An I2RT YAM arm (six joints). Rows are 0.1 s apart.
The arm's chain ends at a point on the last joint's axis. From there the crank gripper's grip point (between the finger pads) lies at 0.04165 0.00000 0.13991 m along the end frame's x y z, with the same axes.
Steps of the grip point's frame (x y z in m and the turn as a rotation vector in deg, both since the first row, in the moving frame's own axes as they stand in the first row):
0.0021, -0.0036, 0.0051, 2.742, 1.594, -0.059
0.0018, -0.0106, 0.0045, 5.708, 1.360, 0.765
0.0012, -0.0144, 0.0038, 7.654, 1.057, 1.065
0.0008, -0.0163, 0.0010, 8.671, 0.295, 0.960
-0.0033, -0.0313, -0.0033, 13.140, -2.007, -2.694
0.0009, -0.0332, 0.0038, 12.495, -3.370, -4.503
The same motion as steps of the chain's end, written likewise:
-0.0018, 0.0031, 0.0065, 2.742, 1.594, -0.059
-0.0016, 0.0027, 0.0062, 5.708, 1.360, 0.765
-0.0015, 0.0034, 0.0058, 7.654, 1.057, 1.065
-0.0001, 0.0041, 0.0028, 8.671, 0.295, 0.960
0.0024, 0.0025, -0.0008, 13.140, -2.007, -2.694
0.0104, 0.0002, 0.0053, 12.495, -3.370, -4.503

